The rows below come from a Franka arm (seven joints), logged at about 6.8 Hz.
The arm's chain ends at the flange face. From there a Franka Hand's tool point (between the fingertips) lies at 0.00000 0.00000 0.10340 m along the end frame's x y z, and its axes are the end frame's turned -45 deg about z.
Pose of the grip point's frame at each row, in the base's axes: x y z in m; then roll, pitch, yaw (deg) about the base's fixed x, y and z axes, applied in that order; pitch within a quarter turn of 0, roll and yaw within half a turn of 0:
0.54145, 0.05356, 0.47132, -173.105, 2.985, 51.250
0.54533, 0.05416, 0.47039, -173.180, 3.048, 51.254
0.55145, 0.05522, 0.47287, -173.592, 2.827, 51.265
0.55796, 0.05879, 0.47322, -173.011, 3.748, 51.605
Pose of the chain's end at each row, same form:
0.55448, 0.04996, 0.57383, -177.231, 6.984, 6.239
0.55832, 0.05073, 0.57291, -177.329, 6.976, 6.235
0.56362, 0.05195, 0.57550, -177.465, 6.528, 6.251
0.57199, 0.05623, 0.57563, -177.708, 7.590, 6.528

